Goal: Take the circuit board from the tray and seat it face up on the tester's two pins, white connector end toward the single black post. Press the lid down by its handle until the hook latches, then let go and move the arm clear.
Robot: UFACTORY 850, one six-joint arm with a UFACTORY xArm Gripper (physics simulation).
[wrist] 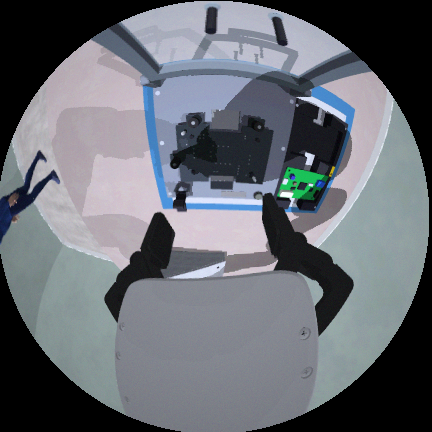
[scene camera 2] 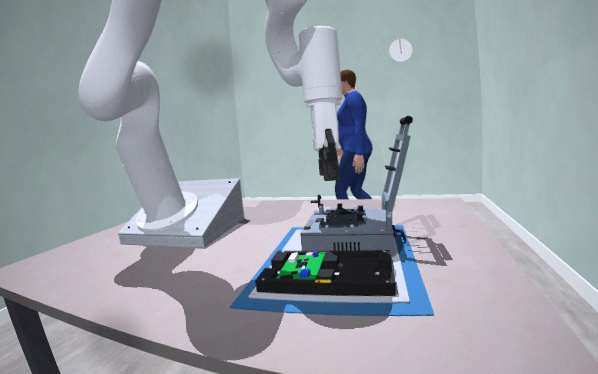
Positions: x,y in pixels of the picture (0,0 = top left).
Labels:
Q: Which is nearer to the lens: the tester lid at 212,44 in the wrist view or the green circuit board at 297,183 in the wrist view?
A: The tester lid.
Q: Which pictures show the green circuit board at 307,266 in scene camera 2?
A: The wrist view and scene camera 2: all of them.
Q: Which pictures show my gripper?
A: The wrist view and scene camera 2: all of them.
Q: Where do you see a tester lid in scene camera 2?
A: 395,169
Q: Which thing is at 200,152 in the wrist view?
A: A black nest.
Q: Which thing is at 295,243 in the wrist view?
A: My gripper.

